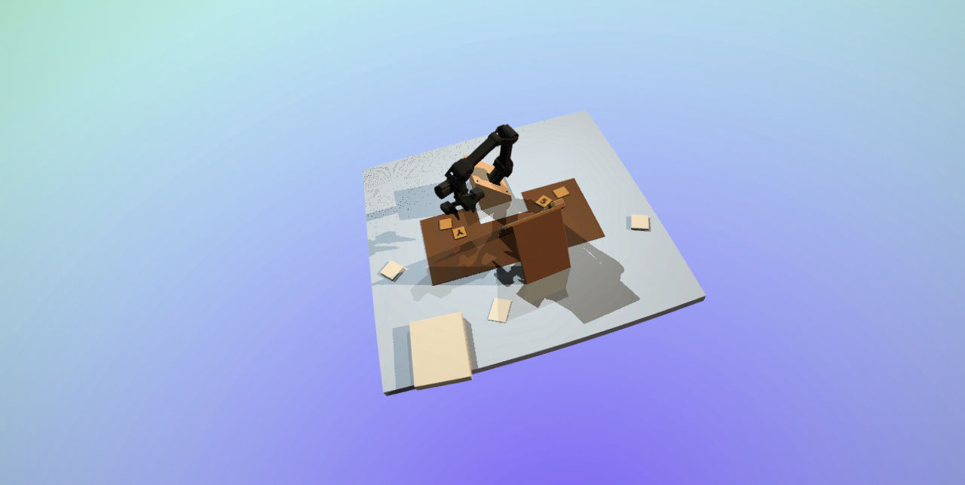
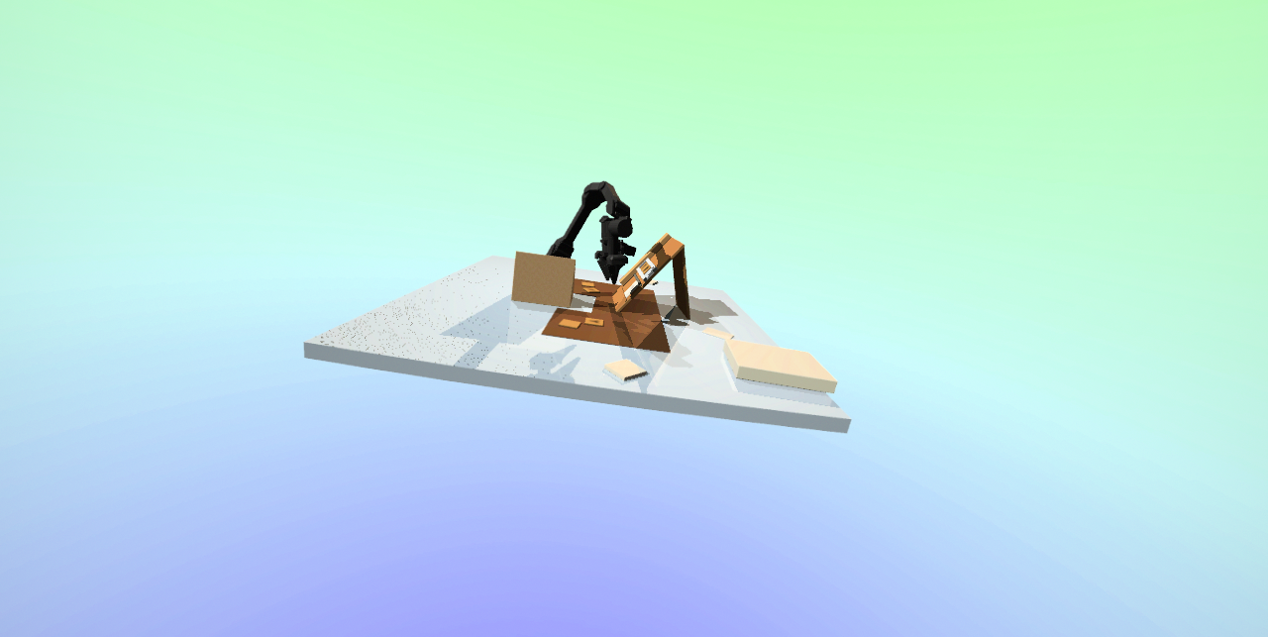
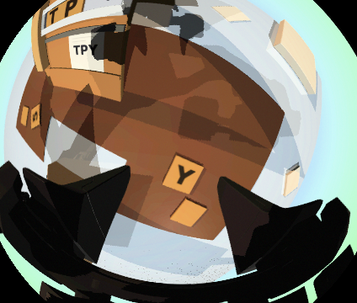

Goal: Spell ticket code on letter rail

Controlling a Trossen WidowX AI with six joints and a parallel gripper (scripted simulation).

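Now: gripper tip 40 mm past the tan letter tile, 50 mm to the left of it and 130 mm above it. Also, from my gripper tip: white ticket: 90 mm ahead, 180 mm to the left, 50 mm below; then dark brown mat: 20 mm behind, 170 mm to the left, 140 mm below; then cream block: 520 mm ahead, 250 mm to the right, 120 mm below.
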